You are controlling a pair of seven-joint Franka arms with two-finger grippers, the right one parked.
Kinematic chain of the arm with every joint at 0, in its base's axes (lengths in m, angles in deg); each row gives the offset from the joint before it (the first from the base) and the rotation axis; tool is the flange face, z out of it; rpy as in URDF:
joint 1: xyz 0 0 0.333 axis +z
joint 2: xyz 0 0 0 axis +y
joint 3: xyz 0 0 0.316 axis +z
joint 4: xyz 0.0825 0 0 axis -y
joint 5: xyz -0.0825 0 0.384 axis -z
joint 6: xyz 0 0 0 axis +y
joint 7: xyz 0.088 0 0 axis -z
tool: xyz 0 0 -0.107 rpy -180 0 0
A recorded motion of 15 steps. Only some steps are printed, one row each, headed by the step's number.
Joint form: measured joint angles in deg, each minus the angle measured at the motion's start. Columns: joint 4, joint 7, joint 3, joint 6, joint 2, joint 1, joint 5.
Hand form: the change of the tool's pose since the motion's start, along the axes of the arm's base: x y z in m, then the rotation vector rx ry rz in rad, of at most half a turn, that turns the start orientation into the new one. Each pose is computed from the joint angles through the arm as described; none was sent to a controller.
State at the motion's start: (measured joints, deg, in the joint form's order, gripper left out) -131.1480 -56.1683 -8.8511 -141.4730 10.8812 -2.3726 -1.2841
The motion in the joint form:
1: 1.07 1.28 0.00 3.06 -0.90 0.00 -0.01
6: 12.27 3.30 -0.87 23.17 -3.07 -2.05 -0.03
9: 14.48 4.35 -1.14 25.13 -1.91 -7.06 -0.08
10: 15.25 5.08 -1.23 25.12 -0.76 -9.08 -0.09
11: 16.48 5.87 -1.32 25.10 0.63 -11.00 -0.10
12: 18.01 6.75 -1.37 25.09 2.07 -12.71 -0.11
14: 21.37 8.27 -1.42 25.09 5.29 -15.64 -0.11
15: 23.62 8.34 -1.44 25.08 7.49 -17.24 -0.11
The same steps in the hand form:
1: 0.0018 0.0000 0.0109 0.0066 0.0180 -0.0227
6: 0.0183 -0.0293 0.0848 0.0379 0.1314 -0.1069
9: 0.0107 -0.0799 0.0879 0.0432 0.1456 -0.2172
10: 0.0076 -0.1006 0.0826 0.0428 0.1519 -0.2666
11: 0.0062 -0.1211 0.0782 0.0406 0.1545 -0.3150
12: 0.0063 -0.1400 0.0755 0.0368 0.1533 -0.3604
14: 0.0083 -0.1737 0.0681 0.0278 0.1524 -0.4370
15: 0.0102 -0.1931 0.0622 0.0228 0.1525 -0.4648

